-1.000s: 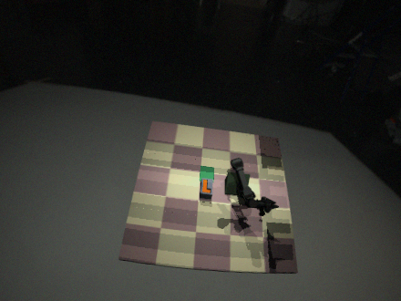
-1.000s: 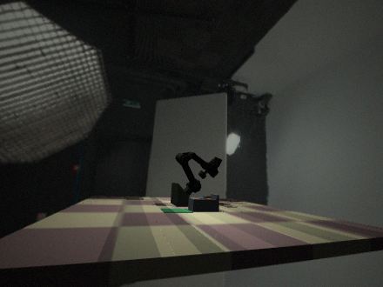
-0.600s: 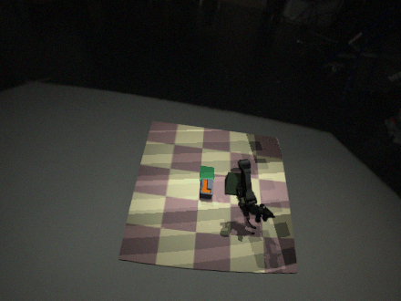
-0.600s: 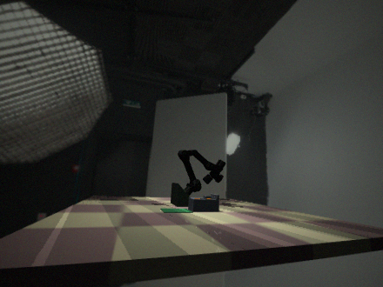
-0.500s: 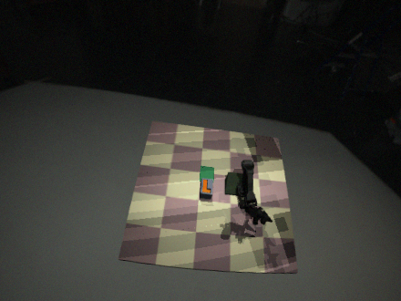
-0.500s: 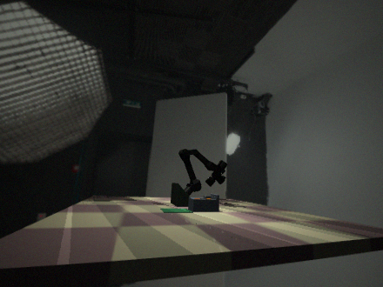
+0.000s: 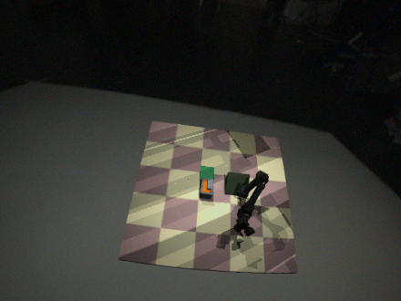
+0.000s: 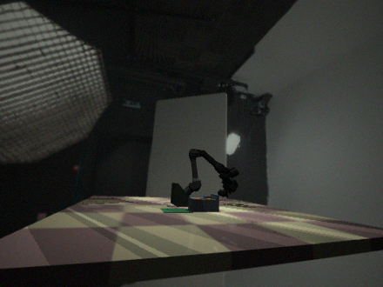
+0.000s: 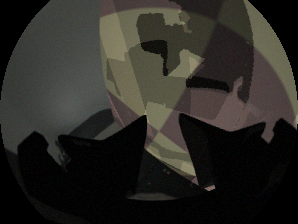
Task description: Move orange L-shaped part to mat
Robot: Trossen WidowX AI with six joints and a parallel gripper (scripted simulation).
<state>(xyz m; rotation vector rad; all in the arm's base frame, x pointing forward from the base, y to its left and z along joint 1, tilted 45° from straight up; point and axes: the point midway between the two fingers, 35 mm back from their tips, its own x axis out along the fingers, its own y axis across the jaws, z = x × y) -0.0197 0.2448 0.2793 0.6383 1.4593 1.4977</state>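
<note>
Right now the orange L-shaped part is 32 cm ahead of my gripper tip, 35 cm to the right of it and 1 cm below it. The rest, counted from my gripper tip: green mat (31 cm ahead, 52 cm to the right, 8 cm below).
</note>
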